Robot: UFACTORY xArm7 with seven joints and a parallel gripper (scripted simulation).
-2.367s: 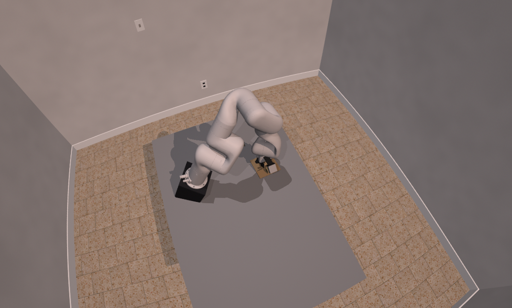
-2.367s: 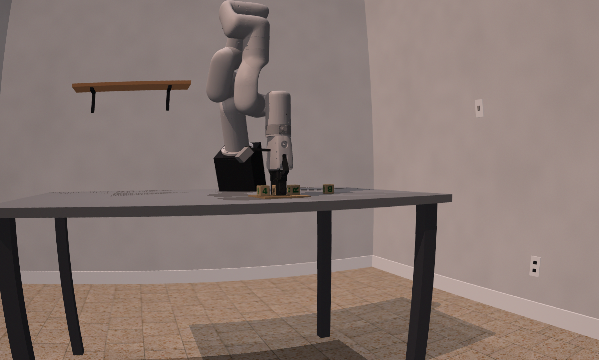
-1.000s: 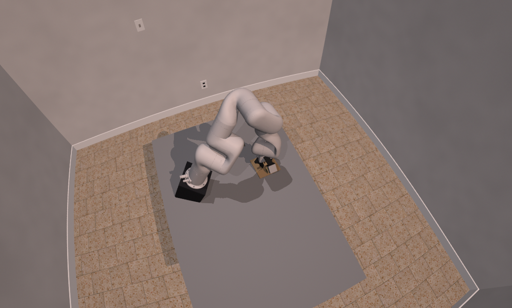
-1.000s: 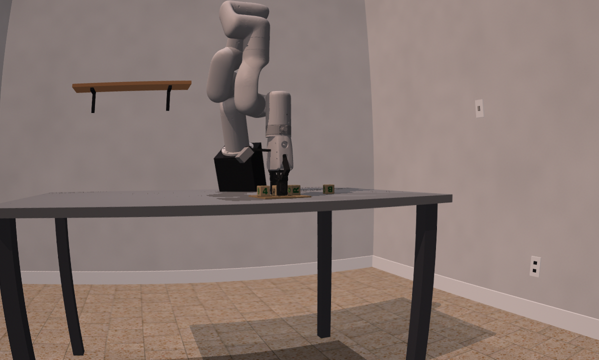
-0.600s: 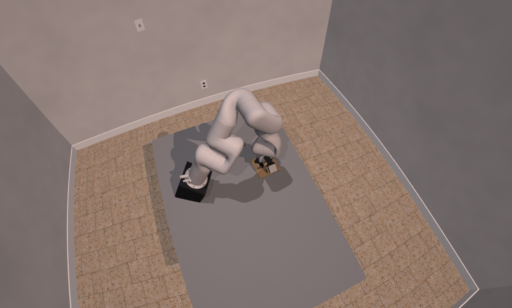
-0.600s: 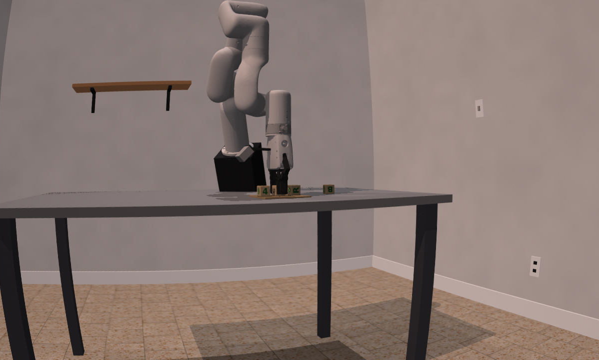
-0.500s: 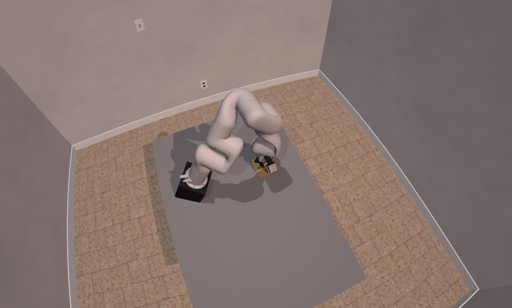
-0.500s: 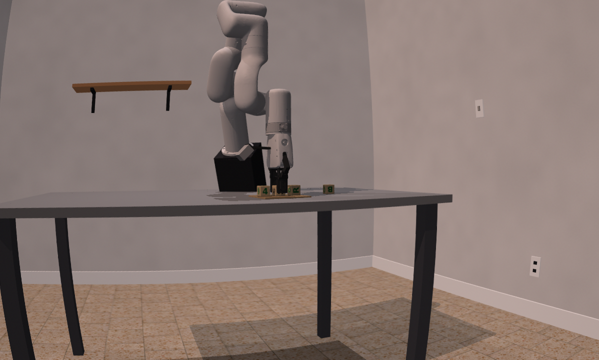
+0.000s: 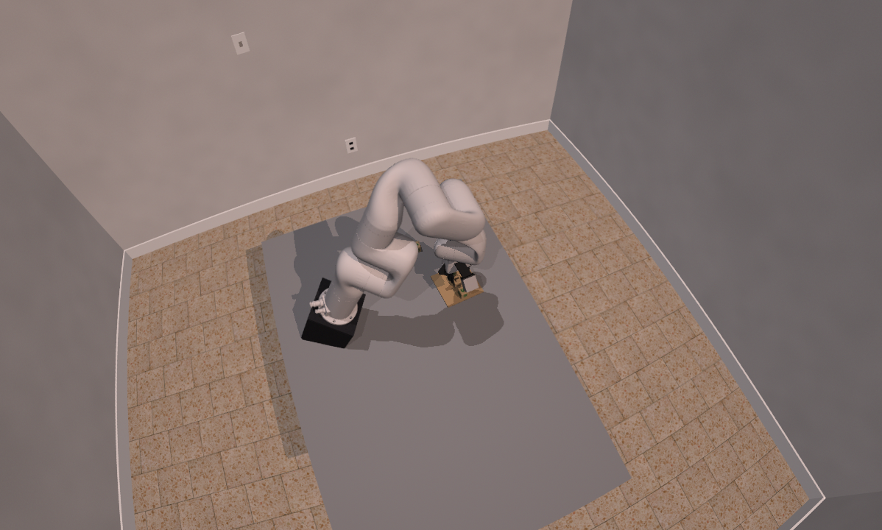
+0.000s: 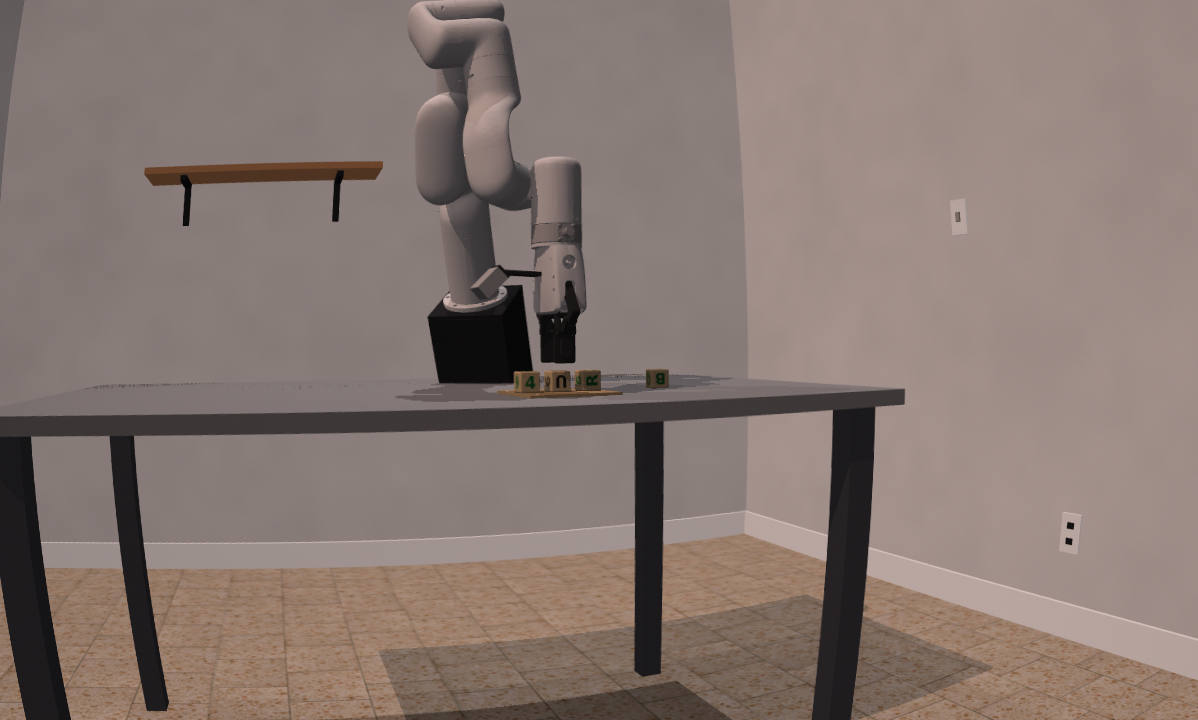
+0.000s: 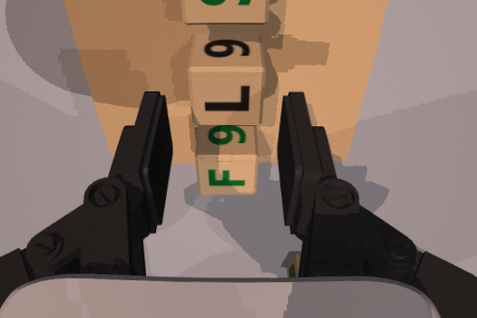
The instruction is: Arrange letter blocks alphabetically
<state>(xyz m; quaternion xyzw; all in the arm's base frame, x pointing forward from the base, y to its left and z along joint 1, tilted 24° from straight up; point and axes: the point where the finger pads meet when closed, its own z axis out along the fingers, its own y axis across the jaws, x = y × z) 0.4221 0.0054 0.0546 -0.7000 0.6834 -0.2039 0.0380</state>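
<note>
Right now my hand is 50 mm above the wooden block. The rest, counted from my hand: mat (60 mm below).
</note>
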